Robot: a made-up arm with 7 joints.
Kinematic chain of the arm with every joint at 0, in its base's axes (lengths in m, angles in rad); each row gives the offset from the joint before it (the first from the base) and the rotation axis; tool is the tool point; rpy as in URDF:
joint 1: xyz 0 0 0.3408 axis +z
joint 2: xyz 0 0 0 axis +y
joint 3: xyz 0 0 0.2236 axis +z
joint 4: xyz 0.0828 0 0 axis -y
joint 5: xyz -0.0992 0 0.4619 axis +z
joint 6: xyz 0 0 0 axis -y
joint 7: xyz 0.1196 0 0 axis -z
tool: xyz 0 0 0 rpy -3.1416 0 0
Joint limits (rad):
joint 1: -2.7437..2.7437
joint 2: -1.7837..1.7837
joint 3: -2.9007..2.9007
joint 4: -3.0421..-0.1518
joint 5: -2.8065..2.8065
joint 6: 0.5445..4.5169
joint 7: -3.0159..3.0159
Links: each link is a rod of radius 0.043 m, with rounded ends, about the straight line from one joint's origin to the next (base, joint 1, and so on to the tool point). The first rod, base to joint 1, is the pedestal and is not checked.
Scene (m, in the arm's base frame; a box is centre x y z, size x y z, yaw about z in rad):
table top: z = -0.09
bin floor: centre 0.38 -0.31 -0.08 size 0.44 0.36 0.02 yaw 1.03
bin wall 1: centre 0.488 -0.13 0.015 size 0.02 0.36 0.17 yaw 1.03
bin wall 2: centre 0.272 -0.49 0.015 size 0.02 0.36 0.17 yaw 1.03
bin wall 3: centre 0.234 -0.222 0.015 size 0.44 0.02 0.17 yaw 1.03
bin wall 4: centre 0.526 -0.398 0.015 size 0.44 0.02 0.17 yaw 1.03
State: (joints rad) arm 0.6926 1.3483 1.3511 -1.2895 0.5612 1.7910 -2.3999
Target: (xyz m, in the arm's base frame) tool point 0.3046 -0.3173 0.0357
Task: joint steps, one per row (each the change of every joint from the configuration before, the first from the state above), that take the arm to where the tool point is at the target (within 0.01 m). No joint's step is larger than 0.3 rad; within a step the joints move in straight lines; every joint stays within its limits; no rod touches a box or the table.
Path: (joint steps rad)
1: 0.2560 -0.1267 0.2166 -0.2066 0.0013 -0.1040 0.0000
2: 0.2561 -0.1267 0.2166 -0.2065 0.0013 -0.1040 0.0000
3: 0.2560 -0.1267 0.2166 -0.2066 0.0013 -0.1040 0.0000
4: 0.2561 -0.1266 0.2166 -0.2065 0.0014 -0.1040 0.0000
5: 0.2560 -0.1267 0.2166 -0.2066 0.0013 -0.1039 0.0000
6: 0.2561 -0.1267 0.2165 -0.2065 0.0013 -0.1040 0.0000
7: 0.2560 -0.1267 0.2166 -0.2066 0.0013 -0.1040 0.0000
8: 0.0340 -0.2398 0.0112 0.0821 0.0149 0.1172 0.0000
9: 0.0340 -0.2398 0.0111 0.0820 0.0148 0.1173 0.0000
10: 0.0340 -0.2399 0.0112 0.0821 0.0149 0.1173 0.0000

